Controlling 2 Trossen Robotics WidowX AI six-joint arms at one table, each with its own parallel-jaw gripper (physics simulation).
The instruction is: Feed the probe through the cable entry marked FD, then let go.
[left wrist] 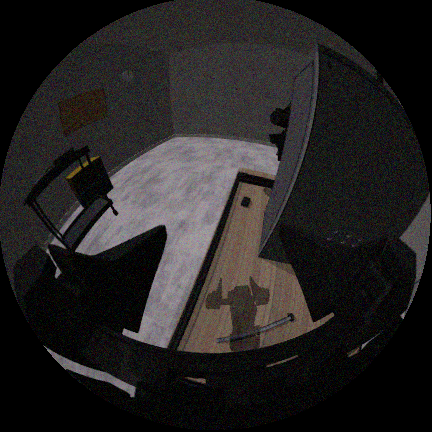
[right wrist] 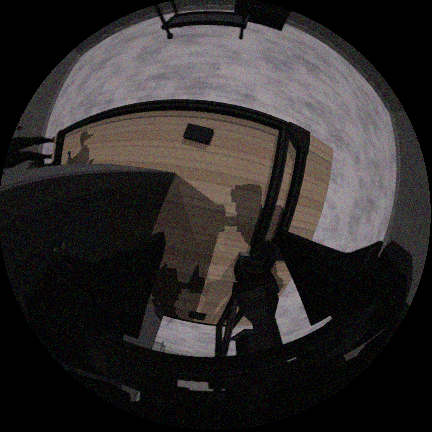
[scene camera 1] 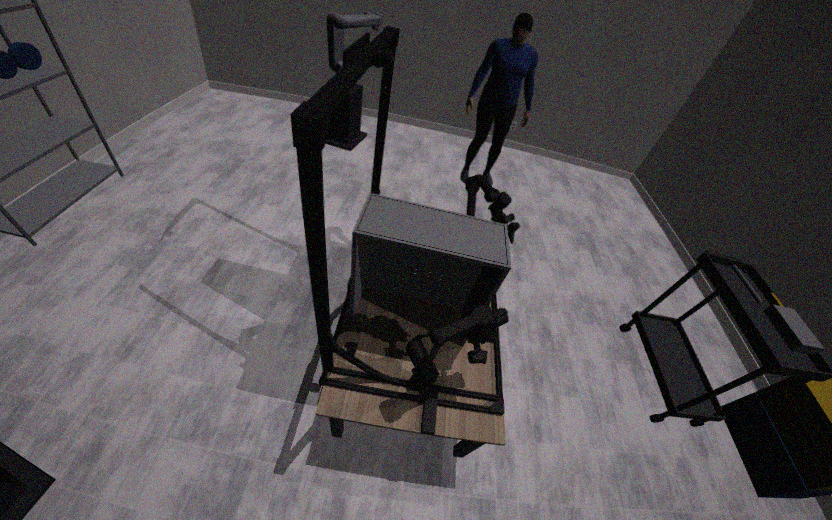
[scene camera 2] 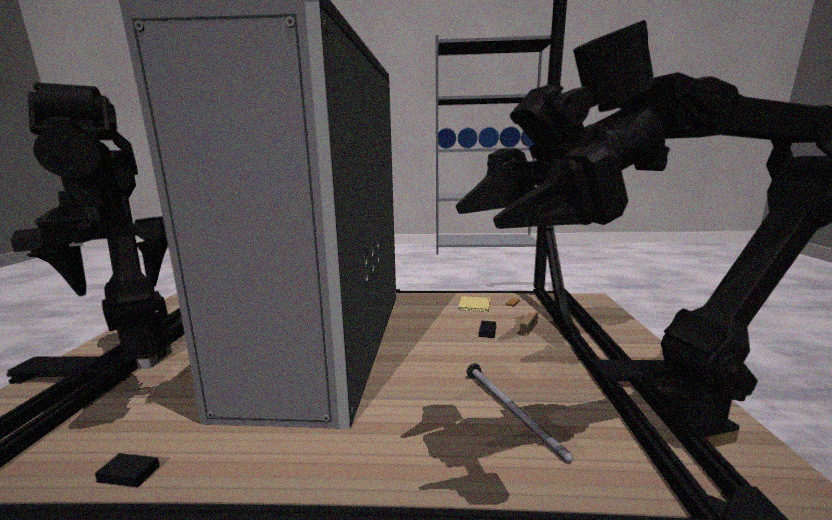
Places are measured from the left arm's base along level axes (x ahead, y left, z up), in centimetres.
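Pixels of known places: left gripper, between the fingertips: (left wrist: 224, 230) (scene camera 2: 474, 216); right gripper, between the fingertips: (right wrist: 222, 237) (scene camera 1: 468, 347) (scene camera 2: 118, 291); left arm's base, origin of its link: (scene camera 2: 698, 418); right arm's base, origin of its link: (right wrist: 248, 266) (scene camera 1: 418, 383) (scene camera 2: 144, 350).
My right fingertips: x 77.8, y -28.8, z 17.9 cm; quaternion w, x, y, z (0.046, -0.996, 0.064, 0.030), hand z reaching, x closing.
For each thing: its middle in the pictures, then the offset to it from my right fingertips. Level surfaces: height alone.
- probe, middle of its body: (scene camera 2: 513, 407) (left wrist: 256, 330) dx -55.1, dy +18.2, dz -18.9 cm
- wooden table, height of its surface: dz -19.8 cm
- tall grey cabinet, middle of its body: (scene camera 2: 316, 210) (scene camera 1: 421, 277) dx -29.2, dy -14.5, dz +8.4 cm
- black block, middle of its body: (scene camera 2: 128, 469) (right wrist: 197, 133) (left wrist: 245, 201) dx -2.9, dy +14.5, dz -19.1 cm
- yellow block, middle of its body: (scene camera 2: 474, 303) dx -67.1, dy -23.7, dz -19.3 cm
- small orange piece, middle of its body: (scene camera 2: 512, 302) dx -77.2, dy -22.1, dz -19.5 cm
- dark block, middle of its body: (scene camera 2: 487, 329) dx -63.6, dy -8.6, dz -19.1 cm
- brown wedge, middle of its body: (scene camera 2: 529, 322) dx -73.1, dy -7.4, dz -18.5 cm
The probe (scene camera 2: 521, 413) (left wrist: 272, 325), a thin grey rod with a dark round head, lies flat on the wooden table (scene camera 2: 392, 466). A tall grey cabinet (scene camera 2: 233, 214) (scene camera 1: 432, 229) stands beside it. Small ringed cable entries (scene camera 2: 371, 260) (left wrist: 343, 238) show on its dark face; I cannot read which is FD. My left gripper (scene camera 2: 477, 217) (left wrist: 224, 230) is open and empty, high above the table on the probe's side of the cabinet. My right gripper (scene camera 2: 116, 289) (right wrist: 222, 237) is open and empty on the cabinet's other side. Scene camera 1 shows both grippers too dark to judge.
A black block (scene camera 2: 127, 469) (left wrist: 245, 201) (right wrist: 199, 134) lies near the table's edge. A yellow block (scene camera 2: 474, 304), a small orange piece (scene camera 2: 512, 301), a dark block (scene camera 2: 487, 329) and a brown wedge (scene camera 2: 527, 323) lie at the back. Black rails (scene camera 2: 625, 423) run along the table.
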